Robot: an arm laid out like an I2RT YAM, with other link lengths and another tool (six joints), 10 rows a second.
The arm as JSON. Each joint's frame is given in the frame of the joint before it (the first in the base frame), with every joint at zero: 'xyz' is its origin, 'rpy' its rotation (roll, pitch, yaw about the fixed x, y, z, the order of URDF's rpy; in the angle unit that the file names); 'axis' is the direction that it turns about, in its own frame. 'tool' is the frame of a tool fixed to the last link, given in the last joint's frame.
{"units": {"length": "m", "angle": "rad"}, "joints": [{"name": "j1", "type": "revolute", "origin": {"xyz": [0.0, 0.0, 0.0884], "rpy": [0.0, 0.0, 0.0]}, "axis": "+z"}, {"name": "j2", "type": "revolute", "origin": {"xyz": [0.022, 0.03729, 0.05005], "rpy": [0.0, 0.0, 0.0]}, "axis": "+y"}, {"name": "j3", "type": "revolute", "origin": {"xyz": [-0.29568, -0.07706, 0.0], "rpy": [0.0, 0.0, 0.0]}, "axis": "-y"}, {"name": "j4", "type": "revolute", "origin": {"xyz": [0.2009, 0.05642, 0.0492], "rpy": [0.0, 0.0, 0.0]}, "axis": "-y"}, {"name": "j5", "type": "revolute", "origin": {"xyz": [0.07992, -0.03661, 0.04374], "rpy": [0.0, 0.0, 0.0]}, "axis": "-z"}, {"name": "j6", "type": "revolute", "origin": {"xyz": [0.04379, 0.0, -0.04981], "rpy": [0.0, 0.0, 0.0]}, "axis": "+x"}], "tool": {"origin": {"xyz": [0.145, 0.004, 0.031], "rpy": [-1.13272, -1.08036, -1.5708]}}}
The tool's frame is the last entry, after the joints.
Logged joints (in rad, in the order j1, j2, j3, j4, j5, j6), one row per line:
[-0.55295, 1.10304, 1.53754, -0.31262, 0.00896, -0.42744]
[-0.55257, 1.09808, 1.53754, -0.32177, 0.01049, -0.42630]
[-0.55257, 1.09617, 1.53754, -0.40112, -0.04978, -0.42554]
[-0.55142, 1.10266, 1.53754, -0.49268, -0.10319, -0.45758]
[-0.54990, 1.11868, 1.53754, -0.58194, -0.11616, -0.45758]
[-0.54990, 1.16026, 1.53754, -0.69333, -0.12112, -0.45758]
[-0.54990, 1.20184, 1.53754, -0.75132, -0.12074, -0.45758]
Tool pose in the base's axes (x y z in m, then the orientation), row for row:
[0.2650, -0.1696, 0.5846, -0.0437, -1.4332, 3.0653]
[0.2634, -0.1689, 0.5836, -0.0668, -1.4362, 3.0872]
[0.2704, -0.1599, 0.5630, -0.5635, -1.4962, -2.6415]
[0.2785, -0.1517, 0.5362, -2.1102, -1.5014, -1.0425]
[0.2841, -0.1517, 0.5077, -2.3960, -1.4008, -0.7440]
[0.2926, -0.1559, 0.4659, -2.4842, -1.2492, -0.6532]
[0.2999, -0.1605, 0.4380, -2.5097, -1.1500, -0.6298]
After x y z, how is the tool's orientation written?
As angles about the fixed x, y, z axes (roll, pitch, yaw), in radians.
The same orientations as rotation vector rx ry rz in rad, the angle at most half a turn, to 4 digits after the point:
[2.0049, -0.1269, 2.3021]
[2.0090, -0.1316, 2.3000]
[2.1351, -0.1117, 2.2771]
[-2.2349, 0.0778, -2.1573]
[-2.2922, 0.1229, -2.0220]
[-2.3696, 0.2031, -1.8296]
[-2.4138, 0.2572, -1.7037]

